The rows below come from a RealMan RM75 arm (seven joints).
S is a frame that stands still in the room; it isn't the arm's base.
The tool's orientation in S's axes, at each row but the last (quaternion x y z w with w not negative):
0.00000 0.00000 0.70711 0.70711
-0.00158 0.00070 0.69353 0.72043
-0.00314 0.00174 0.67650 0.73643
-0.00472 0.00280 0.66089 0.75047
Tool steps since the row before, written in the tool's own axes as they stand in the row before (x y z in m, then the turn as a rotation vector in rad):
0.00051 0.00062 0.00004 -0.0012 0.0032 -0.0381
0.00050 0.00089 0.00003 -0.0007 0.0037 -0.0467
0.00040 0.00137 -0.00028 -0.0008 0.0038 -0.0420
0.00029 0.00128 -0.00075 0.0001 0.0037 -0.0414
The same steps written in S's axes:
-0.00062 0.00051 0.00004 -0.0032 -0.0012 -0.0381
-0.00087 0.00053 0.00003 -0.0037 -0.0007 -0.0467
-0.00133 0.00051 -0.00029 -0.0038 -0.0008 -0.0420
-0.00123 0.00044 -0.00076 -0.0036 0.0001 -0.0414

